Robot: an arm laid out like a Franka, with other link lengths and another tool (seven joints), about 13 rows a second.
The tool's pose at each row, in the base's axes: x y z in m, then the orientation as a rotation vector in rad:
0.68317, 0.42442, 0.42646, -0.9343, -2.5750, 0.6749
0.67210, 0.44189, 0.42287, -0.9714, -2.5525, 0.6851
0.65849, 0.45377, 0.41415, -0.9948, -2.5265, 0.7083
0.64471, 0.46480, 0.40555, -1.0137, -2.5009, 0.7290
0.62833, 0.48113, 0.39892, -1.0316, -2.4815, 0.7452
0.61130, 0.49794, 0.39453, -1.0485, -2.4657, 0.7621
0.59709, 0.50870, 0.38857, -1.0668, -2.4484, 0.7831
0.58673, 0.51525, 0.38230, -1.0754, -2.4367, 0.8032
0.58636, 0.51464, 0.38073, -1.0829, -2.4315, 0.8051
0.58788, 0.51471, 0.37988, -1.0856, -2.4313, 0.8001
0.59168, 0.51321, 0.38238, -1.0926, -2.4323, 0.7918
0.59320, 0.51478, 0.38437, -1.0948, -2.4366, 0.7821
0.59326, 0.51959, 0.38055, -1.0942, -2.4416, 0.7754
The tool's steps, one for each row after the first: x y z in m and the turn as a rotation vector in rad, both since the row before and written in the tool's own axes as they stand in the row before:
0.01927, 0.00800, 0.00229, 0.0076, 0.0107, 0.0286
0.01679, 0.00524, 0.00964, 0.0192, 0.0090, 0.0215
0.01635, 0.00437, 0.00995, 0.0186, 0.0099, 0.0181
0.02216, 0.00496, 0.00796, 0.0135, 0.0066, 0.0165
0.02323, 0.00332, 0.00641, 0.0123, 0.0032, 0.0159
0.01674, 0.00201, 0.00830, 0.0148, 0.0021, 0.0178
0.01105, 0.00179, 0.00801, 0.0139, -0.0013, 0.0106
-0.00037, 0.00044, 0.00163, 0.0016, 0.0025, 0.0059
-0.00100, 0.00142, -0.00017, -0.0032, 0.0024, 0.0009
-0.00335, -0.00025, -0.00342, -0.0066, 0.0026, 0.0032
0.00042, 0.00048, -0.00289, -0.0077, 0.0011, -0.0006
0.00329, 0.00501, 0.00133, -0.0058, -0.0007, -0.0020

